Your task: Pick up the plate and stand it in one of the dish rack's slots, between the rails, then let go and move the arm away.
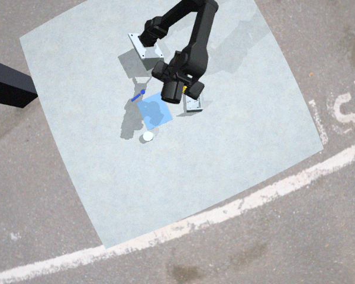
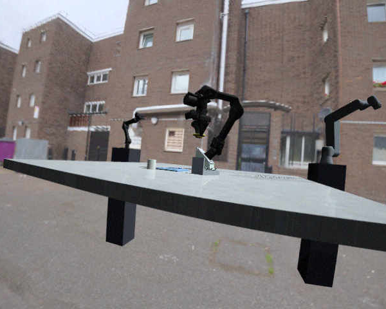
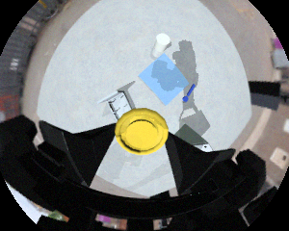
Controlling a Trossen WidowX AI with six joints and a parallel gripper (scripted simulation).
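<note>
Right now the grey dish rack is 17 cm below my gripper tip, 6 cm to the left of it and 4 cm ahead of it. From my gripper tip the other things lie so: blue utensil: 19 cm below, 15 cm to the right, 11 cm behind; plate: 1 cm above; mat: 19 cm below, 13 cm to the right.
</note>
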